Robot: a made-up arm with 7 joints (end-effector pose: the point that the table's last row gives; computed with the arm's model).
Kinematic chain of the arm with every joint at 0, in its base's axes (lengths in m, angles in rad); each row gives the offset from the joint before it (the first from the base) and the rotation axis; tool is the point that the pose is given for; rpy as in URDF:
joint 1: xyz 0 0 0.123 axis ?
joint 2: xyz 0 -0.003 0.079 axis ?
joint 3: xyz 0 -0.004 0.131 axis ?
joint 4: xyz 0 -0.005 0.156 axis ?
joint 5: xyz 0 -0.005 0.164 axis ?
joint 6: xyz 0 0 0.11 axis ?
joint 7: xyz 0 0 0.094 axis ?
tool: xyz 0 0 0 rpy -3.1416 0 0
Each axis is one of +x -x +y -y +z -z.
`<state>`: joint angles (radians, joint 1 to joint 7).
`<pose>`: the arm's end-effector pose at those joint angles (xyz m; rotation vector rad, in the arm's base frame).
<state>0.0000 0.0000 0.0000 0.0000 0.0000 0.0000 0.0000</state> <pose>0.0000 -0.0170 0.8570 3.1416 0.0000 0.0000</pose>
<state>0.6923 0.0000 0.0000 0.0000 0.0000 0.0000 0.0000</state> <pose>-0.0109 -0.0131 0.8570 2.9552 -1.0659 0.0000</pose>
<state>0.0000 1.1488 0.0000 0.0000 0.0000 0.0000 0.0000</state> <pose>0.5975 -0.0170 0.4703 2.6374 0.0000 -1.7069</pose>
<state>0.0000 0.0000 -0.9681 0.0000 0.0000 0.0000 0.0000</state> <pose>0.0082 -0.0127 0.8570 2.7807 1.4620 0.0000</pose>
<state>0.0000 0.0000 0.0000 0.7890 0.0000 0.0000 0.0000</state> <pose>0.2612 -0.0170 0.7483 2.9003 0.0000 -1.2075</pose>
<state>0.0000 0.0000 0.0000 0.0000 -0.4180 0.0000 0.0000</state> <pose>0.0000 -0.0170 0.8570 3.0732 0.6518 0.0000</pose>
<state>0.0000 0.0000 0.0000 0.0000 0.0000 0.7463 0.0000</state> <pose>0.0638 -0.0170 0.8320 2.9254 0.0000 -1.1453</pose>
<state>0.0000 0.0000 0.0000 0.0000 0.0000 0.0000 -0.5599</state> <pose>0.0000 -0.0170 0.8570 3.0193 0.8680 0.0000</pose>
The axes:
joint 1: -z
joint 2: +y
joint 3: -z
joint 4: +y
joint 5: -z
joint 6: +y
joint 7: -z

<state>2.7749 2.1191 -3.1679 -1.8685 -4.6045 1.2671 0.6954</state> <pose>0.0229 -0.0980 -0.1383 -0.5778 -1.4176 -0.8598</pose>
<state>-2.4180 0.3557 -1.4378 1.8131 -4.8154 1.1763 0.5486</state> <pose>-0.3312 -0.0764 0.3461 1.1421 0.2725 1.5767</pose>
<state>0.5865 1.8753 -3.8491 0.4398 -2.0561 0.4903 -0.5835</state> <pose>0.4481 -0.4368 0.0950 -1.1950 0.6133 1.6860</pose>
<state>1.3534 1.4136 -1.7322 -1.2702 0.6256 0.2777 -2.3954</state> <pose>-0.2413 -0.4857 0.1882 -1.4749 -1.0520 -2.2152</pose>
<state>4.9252 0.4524 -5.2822 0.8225 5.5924 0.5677 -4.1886</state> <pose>0.3089 0.3152 0.5752 1.2677 -0.7841 -0.4409</pose>
